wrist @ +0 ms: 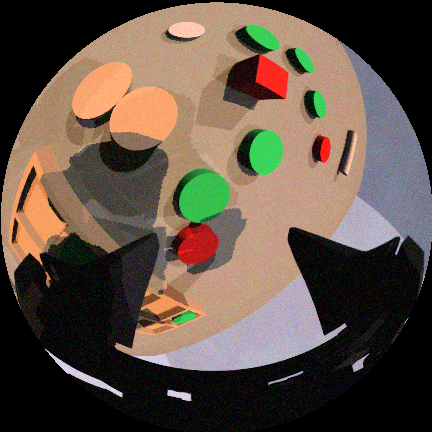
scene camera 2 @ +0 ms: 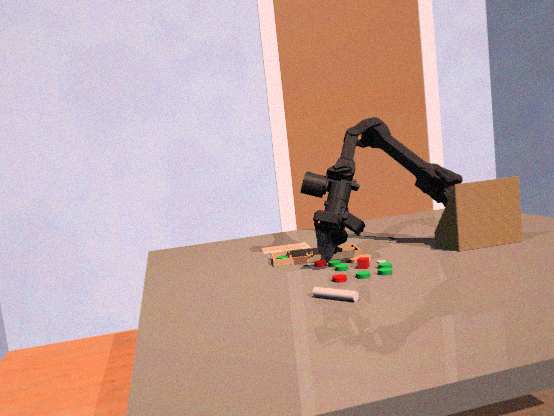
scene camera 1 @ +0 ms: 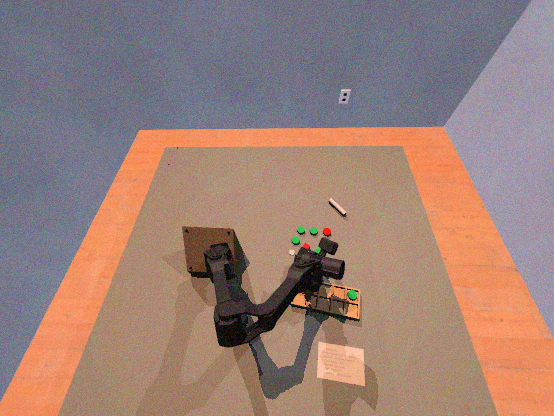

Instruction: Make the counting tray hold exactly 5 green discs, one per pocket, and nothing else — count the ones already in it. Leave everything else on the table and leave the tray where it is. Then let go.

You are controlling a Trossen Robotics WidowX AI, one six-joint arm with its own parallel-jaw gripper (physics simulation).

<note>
A red cube (wrist: 257,76) rests on the table. Also in view: my gripper (scene camera 2: 324,258) and a wooden counting tray (scene camera 1: 331,298).
The wooden counting tray is seen too in the wrist view (wrist: 48,211). My gripper shows as well in the wrist view (wrist: 224,237).
</note>
